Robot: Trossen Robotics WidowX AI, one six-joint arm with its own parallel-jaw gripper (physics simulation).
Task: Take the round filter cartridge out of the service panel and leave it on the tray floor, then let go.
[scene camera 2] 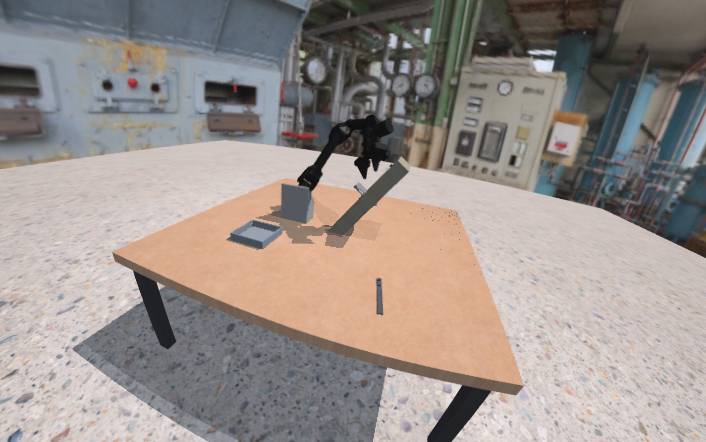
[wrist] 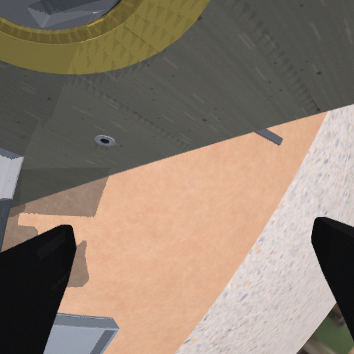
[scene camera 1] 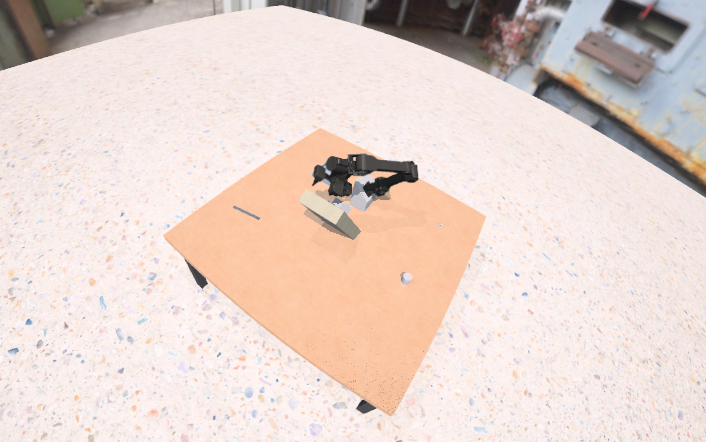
grey round filter cartridge: wrist 51, 22
